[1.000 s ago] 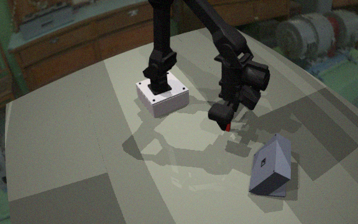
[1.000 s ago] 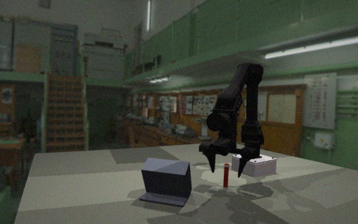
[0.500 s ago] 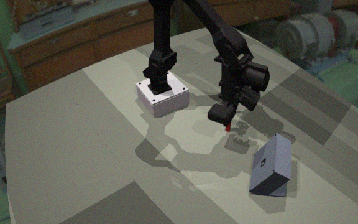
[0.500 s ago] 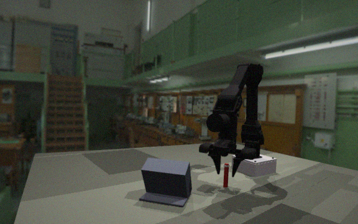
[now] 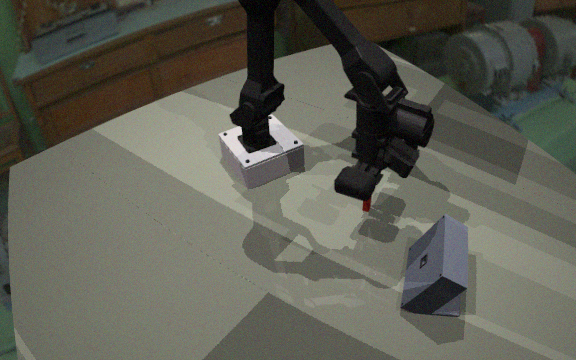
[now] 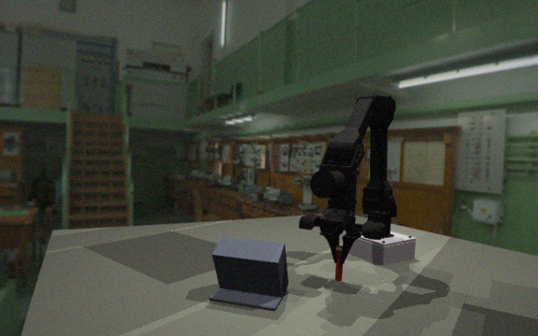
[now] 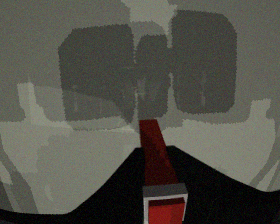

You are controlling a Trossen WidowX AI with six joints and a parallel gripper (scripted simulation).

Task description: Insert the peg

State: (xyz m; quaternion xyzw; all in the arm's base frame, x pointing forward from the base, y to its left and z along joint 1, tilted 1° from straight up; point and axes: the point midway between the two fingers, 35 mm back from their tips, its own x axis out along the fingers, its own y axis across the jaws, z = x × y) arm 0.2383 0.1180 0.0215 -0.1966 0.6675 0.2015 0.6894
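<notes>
Right now my gripper tip is 210 mm short of the sloped dark grey-blue panel, 10 mm to the left of it and 10 mm below it. Round my gripper tip: thin base plate: 230 mm ahead, 10 mm to the left, 40 mm below; red square peg: 20 mm above.
</notes>
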